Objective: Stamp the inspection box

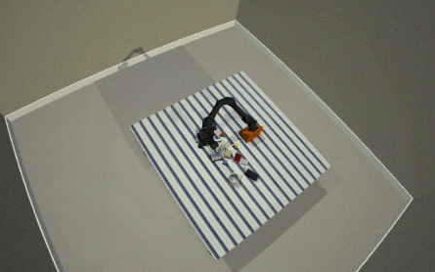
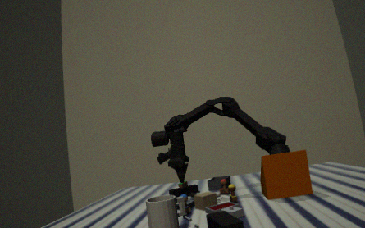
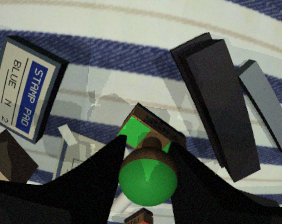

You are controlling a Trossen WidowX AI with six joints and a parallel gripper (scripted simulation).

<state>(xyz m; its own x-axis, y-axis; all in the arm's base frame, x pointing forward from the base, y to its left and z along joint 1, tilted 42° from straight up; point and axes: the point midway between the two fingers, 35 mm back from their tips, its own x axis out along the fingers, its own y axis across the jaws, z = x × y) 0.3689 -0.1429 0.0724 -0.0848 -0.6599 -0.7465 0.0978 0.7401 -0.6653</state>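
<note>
Right now my gripper tip is 240 mm to the right of the red ink pad, 130 mm past it and 70 mm above it. The rest, counted from my gripper tip: red-knobbed stamp 170 mm behind, 60 mm below; then white card 90 mm behind, 80 mm below, 70 mm to the left; then stamp with green knob 10 mm below.
</note>
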